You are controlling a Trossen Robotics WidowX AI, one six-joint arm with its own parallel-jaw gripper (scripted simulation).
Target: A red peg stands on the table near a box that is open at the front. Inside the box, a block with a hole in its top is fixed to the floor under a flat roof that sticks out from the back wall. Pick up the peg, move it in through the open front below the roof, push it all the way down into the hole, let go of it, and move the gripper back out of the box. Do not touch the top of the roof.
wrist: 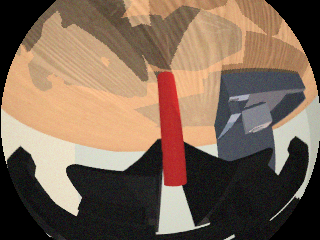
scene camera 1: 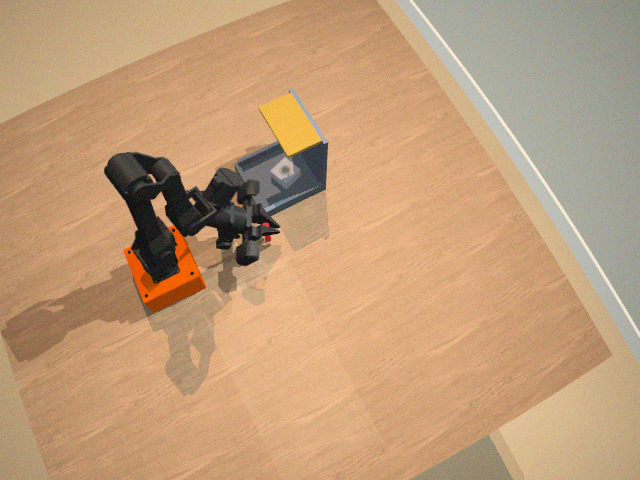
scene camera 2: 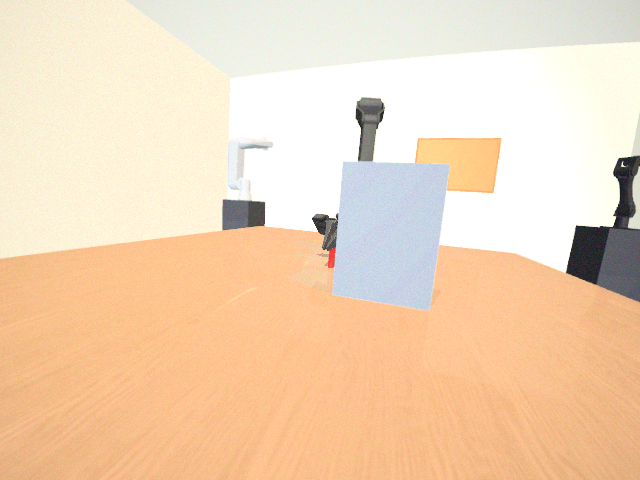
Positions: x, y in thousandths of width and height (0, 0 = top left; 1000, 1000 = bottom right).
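My gripper (scene camera 1: 437, 478), a back wall (scene camera 1: 495, 328). Red peg (wrist: 536, 565), my gripper (wrist: 523, 598), the wall (wrist: 739, 598).
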